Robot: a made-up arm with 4 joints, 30 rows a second.
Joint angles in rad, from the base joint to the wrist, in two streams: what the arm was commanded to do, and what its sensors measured. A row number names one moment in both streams.
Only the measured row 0 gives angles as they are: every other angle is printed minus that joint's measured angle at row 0.
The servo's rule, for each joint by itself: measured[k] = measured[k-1] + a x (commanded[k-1-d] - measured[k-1]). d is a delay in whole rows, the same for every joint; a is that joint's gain. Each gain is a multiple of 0.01, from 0.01 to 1. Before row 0 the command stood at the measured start. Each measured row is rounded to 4 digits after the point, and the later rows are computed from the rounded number. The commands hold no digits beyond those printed.
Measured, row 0: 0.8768 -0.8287 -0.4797 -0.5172
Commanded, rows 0 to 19: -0.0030 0.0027 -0.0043 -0.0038; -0.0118 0.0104 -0.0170 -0.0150; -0.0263 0.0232 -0.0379 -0.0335; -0.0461 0.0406 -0.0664 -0.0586; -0.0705 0.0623 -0.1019 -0.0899; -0.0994 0.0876 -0.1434 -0.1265; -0.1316 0.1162 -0.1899 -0.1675; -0.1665 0.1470 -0.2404 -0.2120; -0.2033 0.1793 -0.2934 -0.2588; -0.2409 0.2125 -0.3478 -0.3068; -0.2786 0.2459 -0.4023 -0.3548; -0.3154 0.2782 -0.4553 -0.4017; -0.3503 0.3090 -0.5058 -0.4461; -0.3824 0.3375 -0.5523 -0.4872; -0.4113 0.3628 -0.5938 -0.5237; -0.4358 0.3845 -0.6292 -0.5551; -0.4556 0.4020 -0.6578 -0.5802; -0.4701 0.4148 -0.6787 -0.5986; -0.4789 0.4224 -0.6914 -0.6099; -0.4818 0.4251 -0.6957 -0.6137
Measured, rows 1 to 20: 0.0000 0.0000 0.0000 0.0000; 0.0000 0.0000 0.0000 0.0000; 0.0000 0.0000 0.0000 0.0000; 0.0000 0.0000 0.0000 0.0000; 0.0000 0.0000 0.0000 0.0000; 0.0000 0.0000 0.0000 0.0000; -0.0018 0.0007 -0.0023 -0.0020; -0.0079 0.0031 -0.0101 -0.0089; -0.0191 0.0081 -0.0248 -0.0219; -0.0356 0.0162 -0.0468 -0.0414; -0.0569 0.0277 -0.0760 -0.0671; -0.0828 0.0427 -0.1117 -0.0986; -0.1126 0.0611 -0.1531 -0.1351; -0.1455 0.0826 -0.1994 -0.1759; -0.1808 0.1068 -0.2492 -0.2198; -0.2175 0.1332 -0.3015 -0.2659; -0.2548 0.1614 -0.3549 -0.3130; -0.2918 0.1906 -0.4081 -0.3600; -0.3275 0.2202 -0.4599 -0.4056; -0.3610 0.2495 -0.5089 -0.4488
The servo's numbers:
d 6
a 0.61 0.25 0.53 0.53

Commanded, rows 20 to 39: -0.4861 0.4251 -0.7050 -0.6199; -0.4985 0.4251 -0.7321 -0.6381; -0.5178 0.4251 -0.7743 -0.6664; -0.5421 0.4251 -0.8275 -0.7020; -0.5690 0.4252 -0.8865 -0.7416; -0.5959 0.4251 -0.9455 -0.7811; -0.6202 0.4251 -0.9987 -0.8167; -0.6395 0.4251 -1.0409 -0.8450; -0.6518 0.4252 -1.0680 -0.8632; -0.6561 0.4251 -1.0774 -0.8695; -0.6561 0.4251 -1.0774 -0.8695; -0.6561 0.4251 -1.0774 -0.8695; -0.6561 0.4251 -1.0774 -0.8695; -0.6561 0.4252 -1.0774 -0.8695; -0.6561 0.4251 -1.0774 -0.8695; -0.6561 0.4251 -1.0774 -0.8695; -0.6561 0.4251 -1.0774 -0.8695; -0.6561 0.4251 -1.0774 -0.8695; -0.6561 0.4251 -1.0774 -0.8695; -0.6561 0.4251 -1.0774 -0.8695
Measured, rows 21 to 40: -0.3917 0.2778 -0.5539 -0.4885; -0.4186 0.3045 -0.5938 -0.5238; -0.4412 0.3289 -0.6277 -0.5537; -0.4588 0.3504 -0.6547 -0.5775; -0.4711 0.3684 -0.6742 -0.5947; -0.4776 0.3826 -0.6856 -0.6048; -0.4828 0.3932 -0.6959 -0.6128; -0.4924 0.4012 -0.7151 -0.6262; -0.5079 0.4072 -0.7465 -0.6475; -0.5288 0.4117 -0.7894 -0.6764; -0.5533 0.4151 -0.8409 -0.7110; -0.5793 0.4176 -0.8963 -0.7482; -0.6042 0.4195 -0.9506 -0.7845; -0.6257 0.4209 -0.9985 -0.8166; -0.6416 0.4220 -1.0353 -0.8413; -0.6504 0.4228 -1.0576 -0.8562; -0.6539 0.4234 -1.0681 -0.8632; -0.6552 0.4238 -1.0730 -0.8665; -0.6557 0.4241 -1.0753 -0.8681; -0.6559 0.4244 -1.0764 -0.8688
